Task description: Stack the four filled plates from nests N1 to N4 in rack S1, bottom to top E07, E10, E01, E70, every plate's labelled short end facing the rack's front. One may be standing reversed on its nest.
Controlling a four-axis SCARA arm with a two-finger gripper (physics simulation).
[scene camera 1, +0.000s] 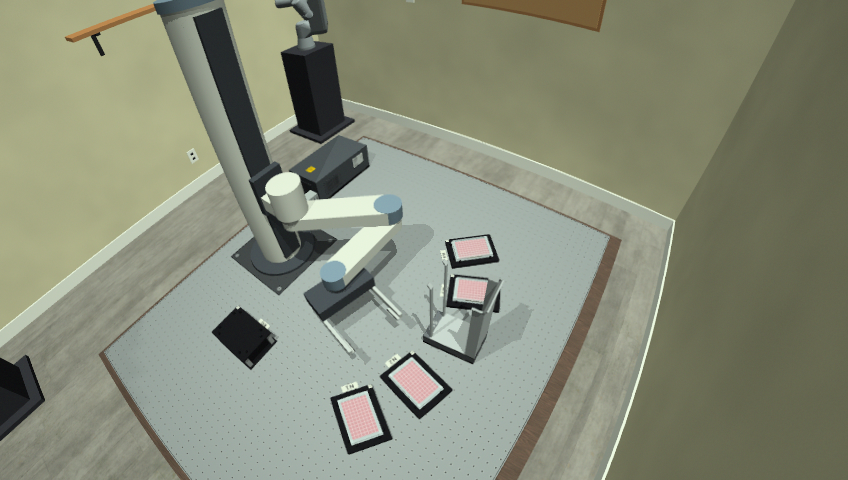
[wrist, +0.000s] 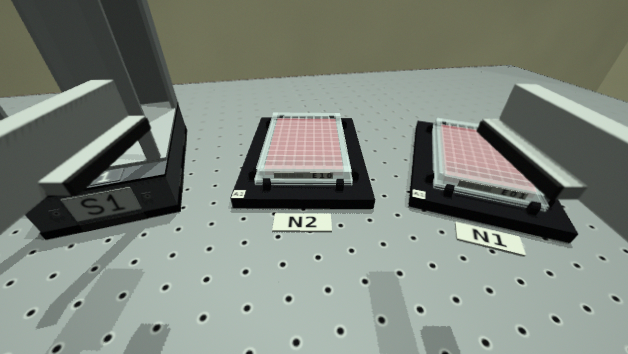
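Pixels of known places: gripper, fingertip midpoint: (scene camera 1: 376, 334) (wrist: 314, 105); arm's base at its link origin: (scene camera 1: 283, 250).
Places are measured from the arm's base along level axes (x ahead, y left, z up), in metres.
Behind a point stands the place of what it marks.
Observation:
My gripper (scene camera 1: 374, 334) @(x 0.555, y -0.107, z 0.127 m) (wrist: 314, 105) @(x 0.555, y -0.107, z 0.127 m) is open and empty, its fingers wide apart above the table before N2. The plate E10 (scene camera 1: 415, 382) @(x 0.692, y -0.133, z 0.036 m) (wrist: 306, 145) @(x 0.674, y -0.129, z 0.039 m) lies on nest N2 (wrist: 302, 197) @(x 0.614, y -0.112, z 0.025 m), its labelled short end towards the N2 tag. The plate on nest N1 (scene camera 1: 384, 437) @(x 0.713, y -0.301, z 0.025 m) (wrist: 450, 212) @(x 0.576, y -0.229, z 0.018 m) (scene camera 1: 358, 416) @(x 0.628, y -0.297, z 0.038 m) reads E01, its label towards the N1 tag; the right finger partly covers it in the wrist view. Rack S1 (scene camera 1: 440, 348) @(x 0.689, y -0.006, z 0.025 m) (wrist: 102, 205) @(x 0.628, y 0.037, z 0.035 m) stands left of N2 in the wrist view, no plate visible in it. Two more filled plates, a nearer one (scene camera 1: 470, 289) @(x 0.662, y 0.208, z 0.038 m) and a farther one (scene camera 1: 471, 248) @(x 0.581, y 0.358, z 0.035 m), lie beyond the rack; their labels are unreadable.
A black fixture (scene camera 1: 242, 336) @(x 0.211, y -0.337, z 0.072 m) lies at the left of the table. A dark grey box (scene camera 1: 332, 165) @(x -0.059, y 0.366, z 0.128 m) stands behind the arm's column (scene camera 1: 208, 107) @(x 0.040, y -0.064, z 0.631 m). The rack's tall uprights (scene camera 1: 480, 324) @(x 0.786, y 0.005, z 0.243 m) partly overlap the nearer far nest in the scene view.

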